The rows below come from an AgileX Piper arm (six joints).
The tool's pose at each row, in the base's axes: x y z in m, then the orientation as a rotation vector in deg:
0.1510 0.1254 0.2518 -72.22 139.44 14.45
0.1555 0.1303 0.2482 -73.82 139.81 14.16
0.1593 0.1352 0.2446 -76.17 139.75 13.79
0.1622 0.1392 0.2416 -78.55 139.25 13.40
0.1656 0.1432 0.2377 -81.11 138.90 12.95
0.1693 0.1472 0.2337 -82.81 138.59 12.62
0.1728 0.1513 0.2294 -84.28 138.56 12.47
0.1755 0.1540 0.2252 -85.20 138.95 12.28
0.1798 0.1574 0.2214 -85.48 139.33 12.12
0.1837 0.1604 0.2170 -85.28 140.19 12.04
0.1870 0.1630 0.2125 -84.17 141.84 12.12
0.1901 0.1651 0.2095 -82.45 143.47 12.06
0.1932 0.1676 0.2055 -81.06 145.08 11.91
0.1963 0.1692 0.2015 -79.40 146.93 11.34
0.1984 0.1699 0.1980 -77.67 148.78 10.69
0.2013 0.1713 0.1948 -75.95 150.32 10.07
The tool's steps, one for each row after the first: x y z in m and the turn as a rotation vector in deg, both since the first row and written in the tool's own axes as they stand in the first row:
-0.0045 -0.0008 0.0060 -0.43 1.04 -0.82
-0.0086 -0.0009 0.0119 -0.93 2.08 -2.25
-0.0119 -0.0009 0.0167 -1.32 2.80 -3.85
-0.0150 -0.0013 0.0224 -1.78 3.77 -5.49
-0.0182 -0.0019 0.0283 -2.06 4.37 -6.60
-0.0213 -0.0023 0.0345 -2.45 5.06 -7.44
-0.0230 -0.0029 0.0399 -2.75 5.83 -7.81
-0.0262 -0.0044 0.0455 -2.85 6.30 -7.83
-0.0286 -0.0057 0.0515 -2.97 6.90 -7.38
-0.0304 -0.0068 0.0573 -3.10 7.67 -6.09
-0.0323 -0.0081 0.0615 -2.95 8.21 -4.51
-0.0342 -0.0091 0.0668 -2.86 8.92 -3.14
-0.0353 -0.0106 0.0717 -2.51 9.83 -1.59
-0.0355 -0.0118 0.0757 -2.10 10.76 -0.02
-0.0367 -0.0133 0.0798 -1.64 11.46 1.42

